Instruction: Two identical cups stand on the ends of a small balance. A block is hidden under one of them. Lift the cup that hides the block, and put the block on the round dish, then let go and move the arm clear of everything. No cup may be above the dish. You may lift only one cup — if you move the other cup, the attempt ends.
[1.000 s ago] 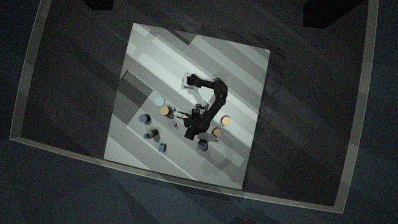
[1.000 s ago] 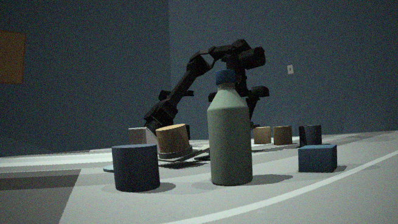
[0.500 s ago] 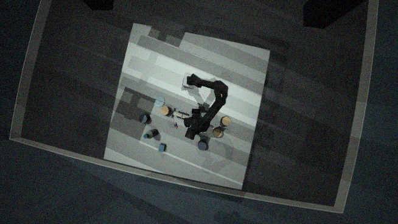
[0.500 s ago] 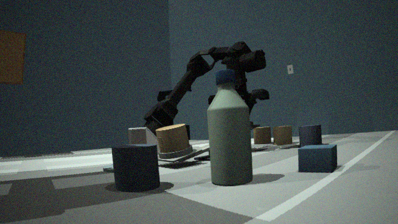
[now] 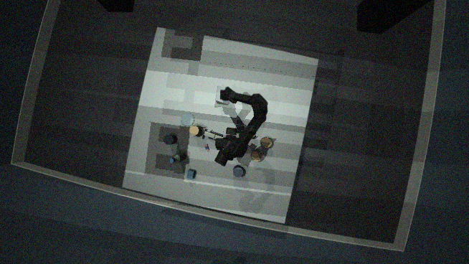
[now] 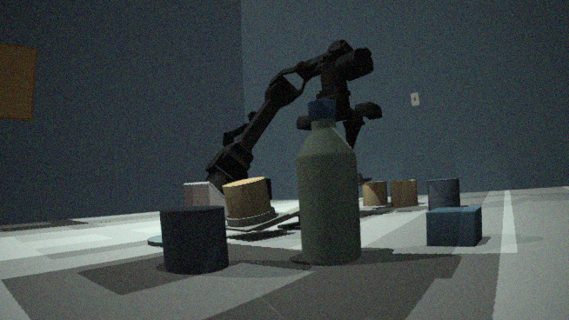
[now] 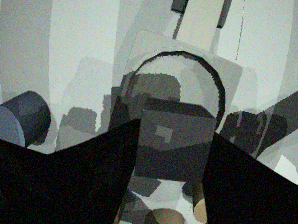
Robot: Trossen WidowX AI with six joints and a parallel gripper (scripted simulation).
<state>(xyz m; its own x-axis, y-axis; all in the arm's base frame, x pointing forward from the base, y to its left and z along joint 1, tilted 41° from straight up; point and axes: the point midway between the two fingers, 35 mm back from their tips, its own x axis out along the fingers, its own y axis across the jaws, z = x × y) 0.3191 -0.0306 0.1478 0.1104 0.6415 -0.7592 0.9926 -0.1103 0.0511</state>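
Now: gripper tip 140 mm past the pale round dish, 340 mm to the left of it and 130 mm above it. From my gripper tip the other things lie so: blue cube 260 mm ahead, 280 mm to the right, 110 mm below; then balance beam 30 mm behind, 120 mm to the right, 90 mm below; then balance 30 mm behind, 120 mm to the right, 110 mm below.
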